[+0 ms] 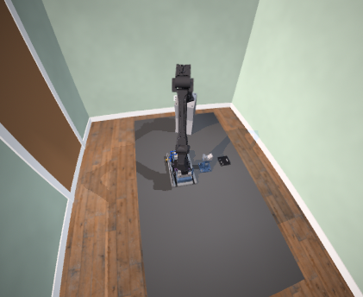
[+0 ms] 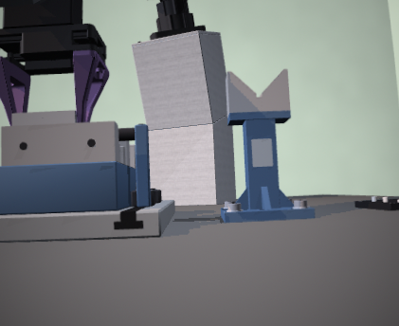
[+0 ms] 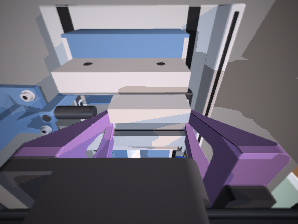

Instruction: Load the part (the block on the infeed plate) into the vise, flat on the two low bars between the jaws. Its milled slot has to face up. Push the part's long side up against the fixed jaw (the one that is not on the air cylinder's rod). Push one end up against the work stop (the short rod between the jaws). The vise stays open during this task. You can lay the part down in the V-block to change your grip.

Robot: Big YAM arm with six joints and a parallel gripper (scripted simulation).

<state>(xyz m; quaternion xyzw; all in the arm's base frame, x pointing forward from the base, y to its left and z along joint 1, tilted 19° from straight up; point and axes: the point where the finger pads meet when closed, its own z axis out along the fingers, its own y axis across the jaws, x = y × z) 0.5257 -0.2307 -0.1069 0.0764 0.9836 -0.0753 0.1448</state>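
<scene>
Right now my hand is right at the part. From my hand the other things lie so: dark work stop rod: 10 mm ahead, 70 mm to the left, 10 mm below; moving jaw: 30 mm behind, 30 mm to the left, 20 mm below; fixed jaw: 30 mm ahead, 10 mm to the left, 20 mm below.
</scene>
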